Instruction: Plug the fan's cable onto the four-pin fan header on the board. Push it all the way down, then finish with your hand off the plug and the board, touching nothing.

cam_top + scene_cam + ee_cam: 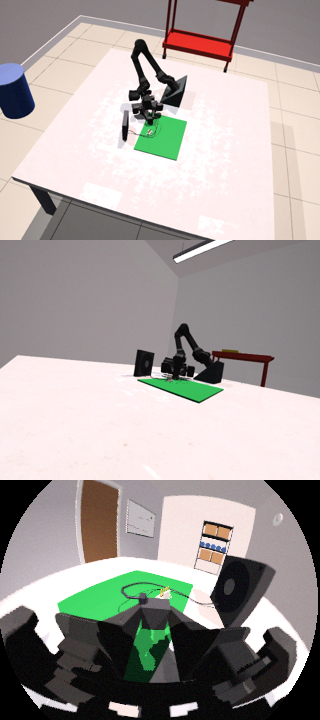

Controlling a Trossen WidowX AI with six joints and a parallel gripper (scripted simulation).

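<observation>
Now: gripper tip 80 mm short of the four-pin header, 30 mm above it and 10 mm to the right of it. Round my gripper tip: black fan: 110 mm to the right, 100 mm ahead, 20 mm above; then fan plug: 10 mm below; then green board: 80 mm to the left, 70 mm ahead, 50 mm below.
</observation>
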